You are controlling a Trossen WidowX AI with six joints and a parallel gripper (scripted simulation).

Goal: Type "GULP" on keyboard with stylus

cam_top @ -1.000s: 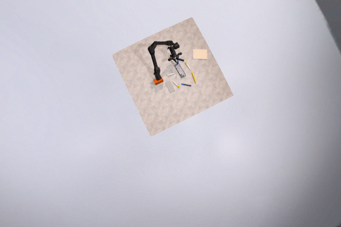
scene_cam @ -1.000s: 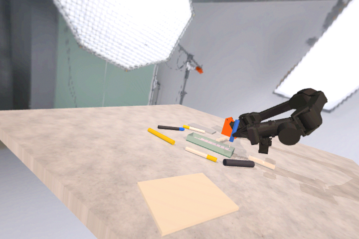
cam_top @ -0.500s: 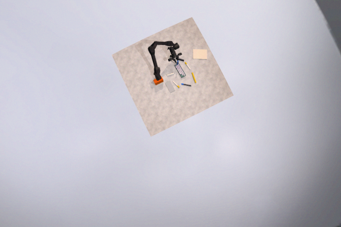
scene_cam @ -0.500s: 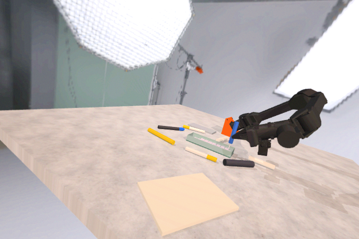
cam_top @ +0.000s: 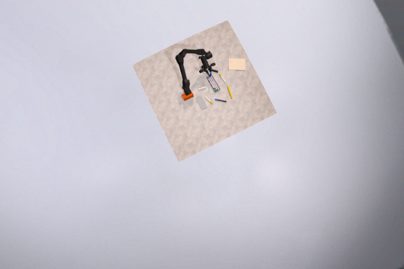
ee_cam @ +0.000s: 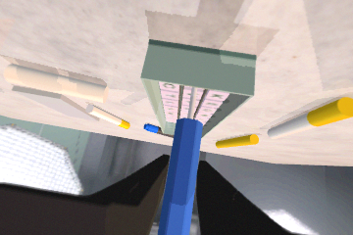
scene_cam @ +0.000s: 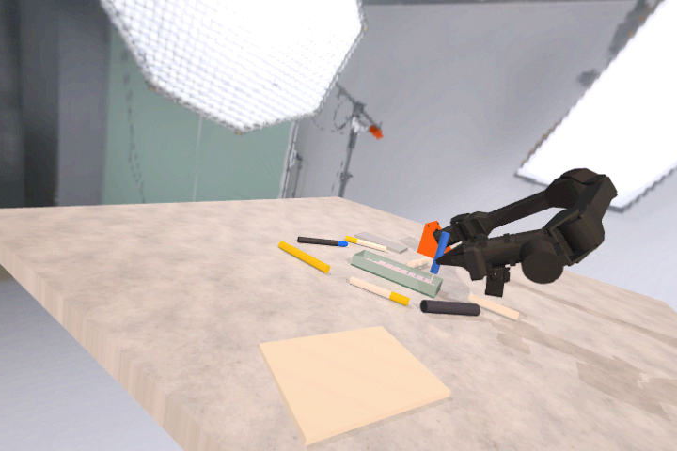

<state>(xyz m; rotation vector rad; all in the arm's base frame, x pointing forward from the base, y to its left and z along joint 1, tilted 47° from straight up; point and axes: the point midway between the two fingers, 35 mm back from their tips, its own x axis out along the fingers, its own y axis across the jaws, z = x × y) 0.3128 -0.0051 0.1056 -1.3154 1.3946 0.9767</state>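
My gripper tip is now 10 mm above the blue stylus. The rest, counted from my gripper tip: yellow stick: 110 mm ahead, 270 mm to the right, 60 mm below; black cylinder: 80 mm ahead, 60 mm to the left, 60 mm below; grey flat block: 240 mm behind, 200 mm to the right, 70 mm below.
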